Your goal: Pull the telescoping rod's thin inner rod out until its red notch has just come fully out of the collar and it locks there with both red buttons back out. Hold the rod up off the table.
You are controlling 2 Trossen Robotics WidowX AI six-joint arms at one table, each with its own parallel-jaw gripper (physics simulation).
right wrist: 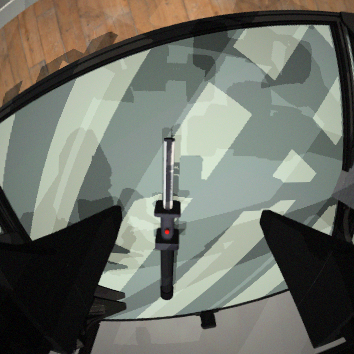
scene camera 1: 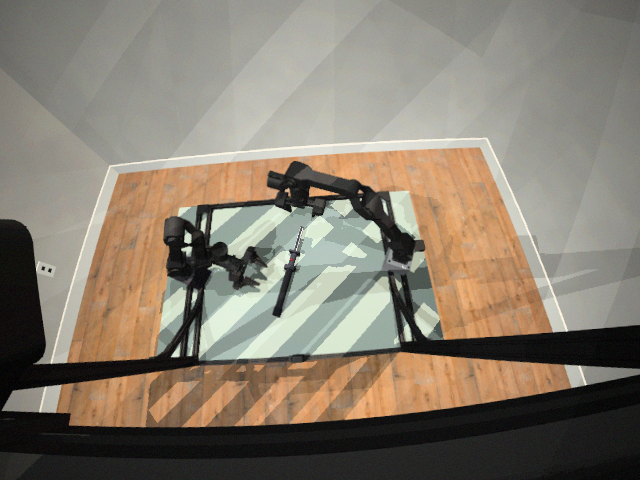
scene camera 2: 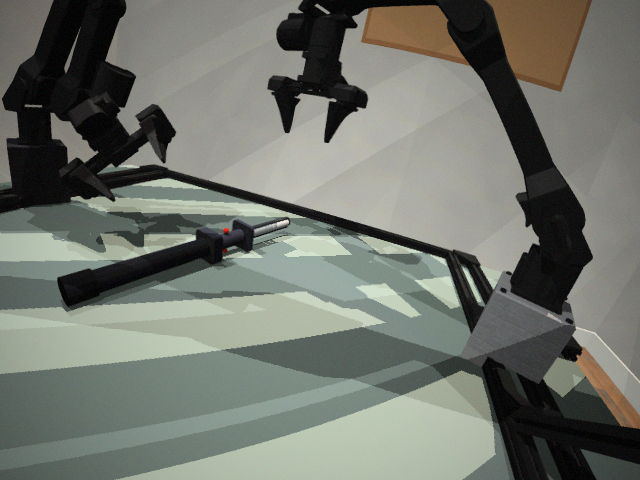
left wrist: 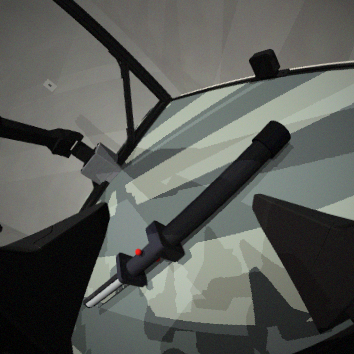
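Observation:
The telescoping rod lies on the table, its thick black outer tube towards the bottom of the scene camera 1 view. Between its two square collars the red buttons show. The thin silver inner rod sticks out at the other end; no red notch can be made out on it. My left gripper is open and empty, above the table left of the rod. My right gripper is open and empty, high above the inner rod's end.
A black frame runs around the table. The right arm's grey base block stands at the table's right side. A small black block sits on the frame's edge.

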